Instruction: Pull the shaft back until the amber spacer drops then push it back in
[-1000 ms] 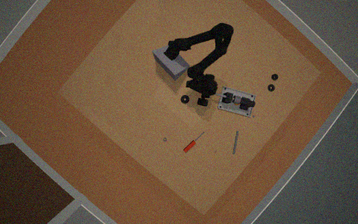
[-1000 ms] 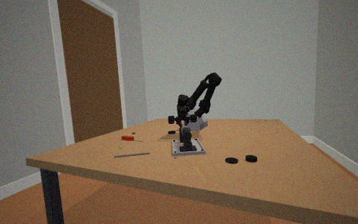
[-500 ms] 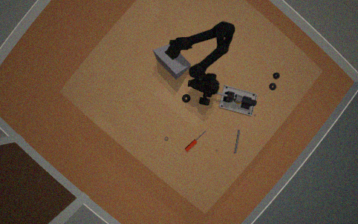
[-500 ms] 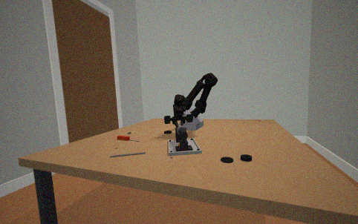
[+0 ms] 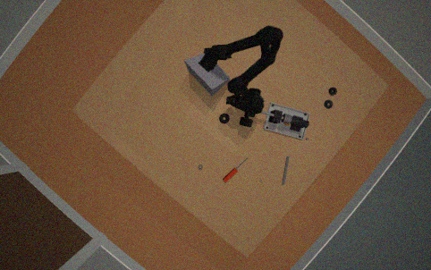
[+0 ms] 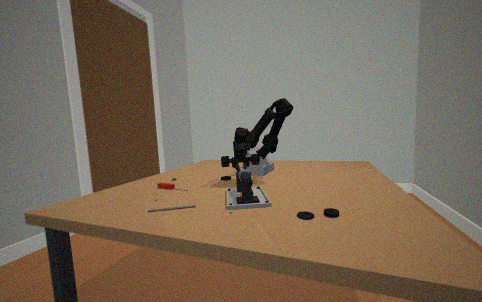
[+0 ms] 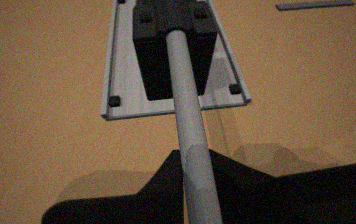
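Now: the grey shaft 50 mm ahead of my gripper tip, 30 mm to the left of it and 30 mm above it. Also, from my gripper tip: amber spacer 160 mm ahead, 80 mm to the left, 40 mm below.
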